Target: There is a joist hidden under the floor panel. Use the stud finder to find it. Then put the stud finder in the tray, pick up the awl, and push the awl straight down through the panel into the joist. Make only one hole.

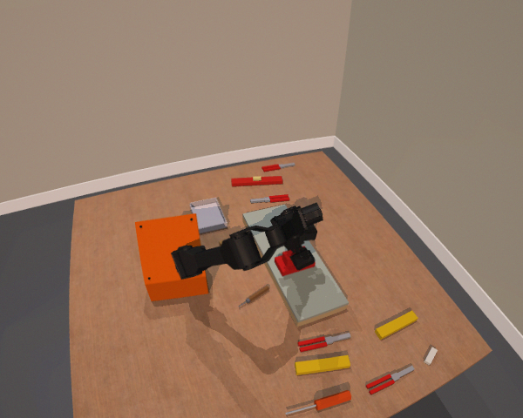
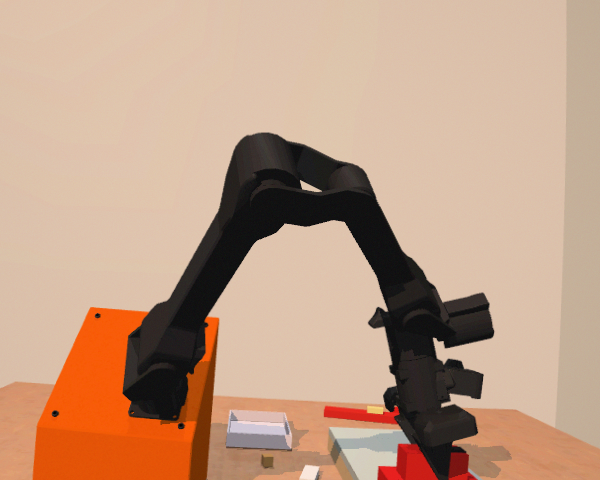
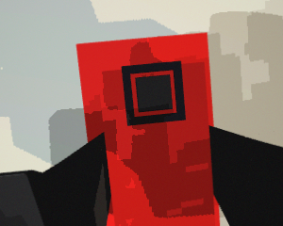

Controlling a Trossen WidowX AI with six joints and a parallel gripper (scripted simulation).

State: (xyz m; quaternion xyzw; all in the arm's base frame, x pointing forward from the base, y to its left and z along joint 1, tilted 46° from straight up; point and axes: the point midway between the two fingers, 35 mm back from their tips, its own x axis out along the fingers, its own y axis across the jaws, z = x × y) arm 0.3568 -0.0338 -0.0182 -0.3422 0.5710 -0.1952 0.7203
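Right now the tray is 26 cm behind my gripper tip, 35 cm to the left of it and 5 cm below it. Also, from my gripper tip: red stud finder (1 cm ahead, 2 cm above); then square light (2 cm ahead, 3 cm above); then awl (18 cm behind, 9 cm to the right, 6 cm below).
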